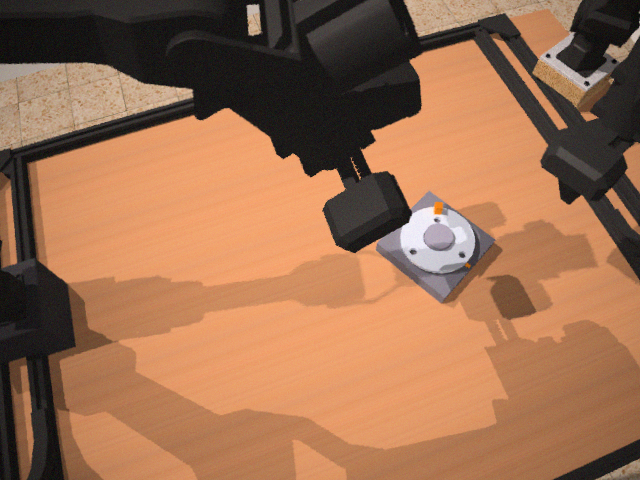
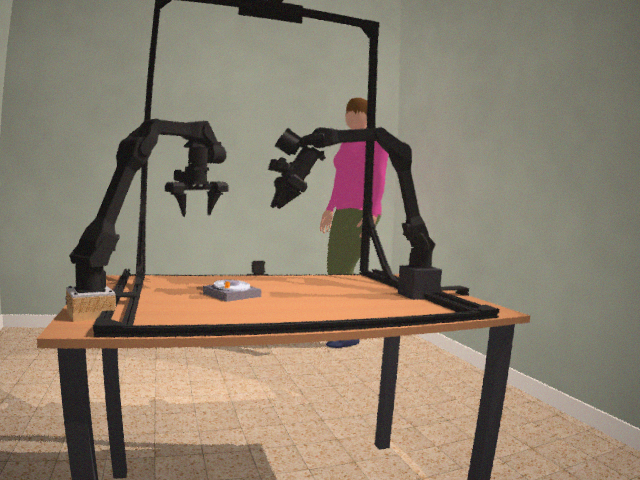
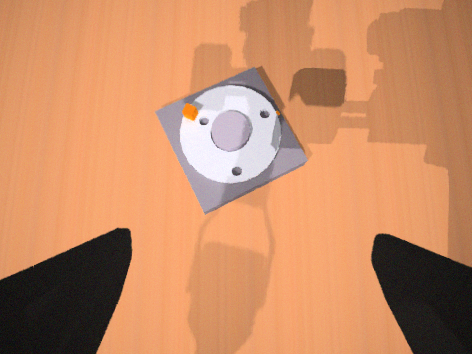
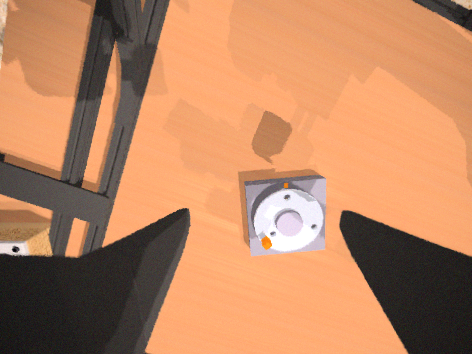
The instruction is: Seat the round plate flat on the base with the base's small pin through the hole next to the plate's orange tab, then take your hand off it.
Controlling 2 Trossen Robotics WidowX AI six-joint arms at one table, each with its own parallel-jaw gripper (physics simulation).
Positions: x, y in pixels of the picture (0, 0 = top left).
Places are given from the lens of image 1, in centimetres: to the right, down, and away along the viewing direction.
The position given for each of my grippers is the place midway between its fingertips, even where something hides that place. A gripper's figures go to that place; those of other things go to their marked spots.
my left gripper (image 1: 375, 176): 6, -6, 50
my right gripper (image 1: 586, 180): 29, -6, 53
